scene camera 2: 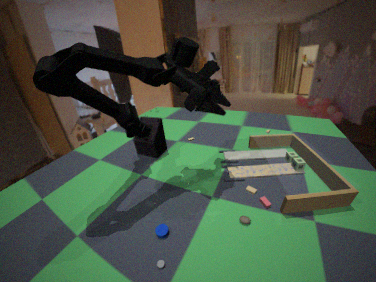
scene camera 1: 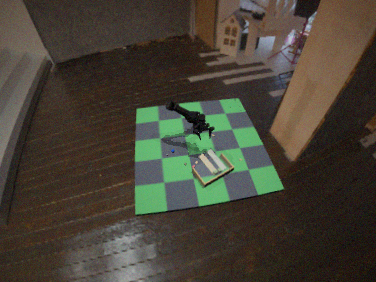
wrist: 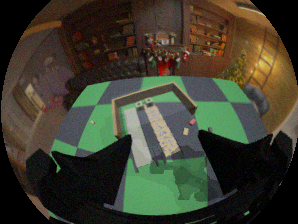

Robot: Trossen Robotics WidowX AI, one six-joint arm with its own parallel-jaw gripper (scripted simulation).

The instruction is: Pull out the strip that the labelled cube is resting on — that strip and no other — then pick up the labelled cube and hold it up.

Labels:
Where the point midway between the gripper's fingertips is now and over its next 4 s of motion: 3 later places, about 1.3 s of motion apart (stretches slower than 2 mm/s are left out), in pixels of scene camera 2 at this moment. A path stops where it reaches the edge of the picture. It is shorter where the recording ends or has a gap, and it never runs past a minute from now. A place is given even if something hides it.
My gripper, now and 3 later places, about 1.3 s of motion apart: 227,109; 239,154; 237,169; 227,172

